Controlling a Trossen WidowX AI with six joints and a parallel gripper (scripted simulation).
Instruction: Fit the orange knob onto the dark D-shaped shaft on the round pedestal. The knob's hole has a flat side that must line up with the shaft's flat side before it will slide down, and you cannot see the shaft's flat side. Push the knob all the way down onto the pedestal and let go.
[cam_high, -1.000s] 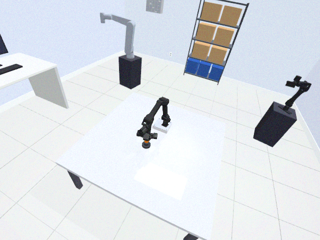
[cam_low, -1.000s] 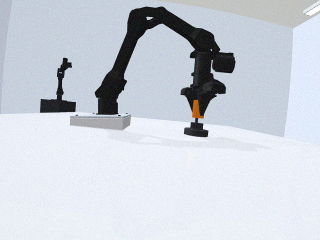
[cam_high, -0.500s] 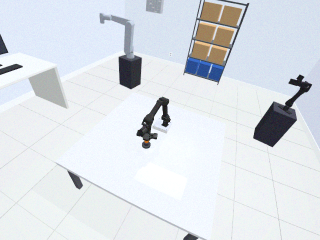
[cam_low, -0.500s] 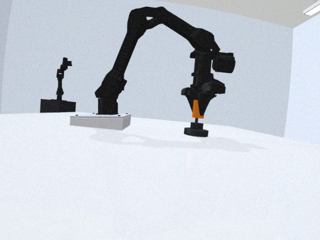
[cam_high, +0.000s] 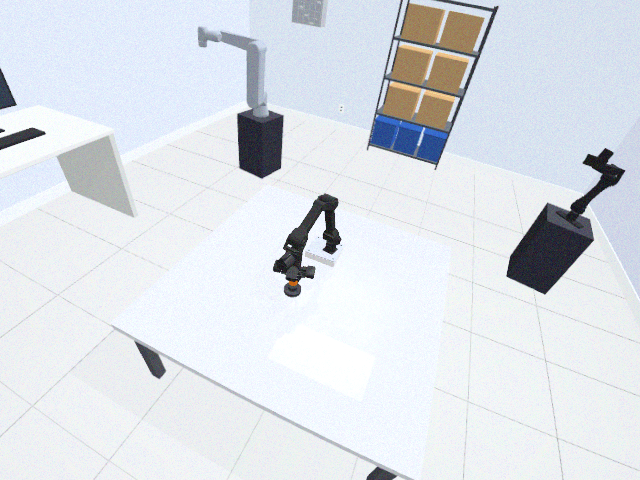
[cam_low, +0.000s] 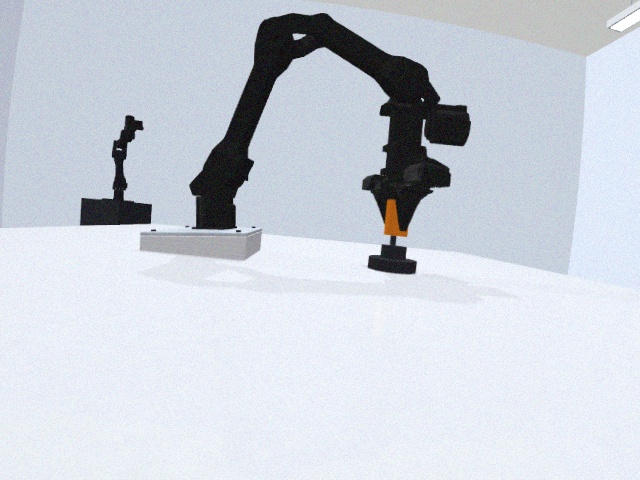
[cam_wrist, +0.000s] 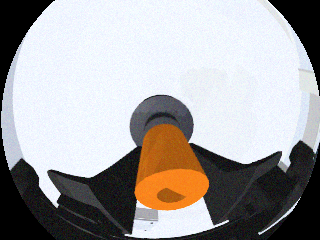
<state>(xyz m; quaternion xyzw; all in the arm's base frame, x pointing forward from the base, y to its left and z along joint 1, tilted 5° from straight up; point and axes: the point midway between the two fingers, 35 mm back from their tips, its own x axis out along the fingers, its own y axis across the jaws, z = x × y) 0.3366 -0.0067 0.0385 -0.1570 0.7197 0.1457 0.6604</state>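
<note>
The orange knob is 2 cm above my gripper tip. Also, from my gripper tip: round dark pedestal (4 cm below).
</note>
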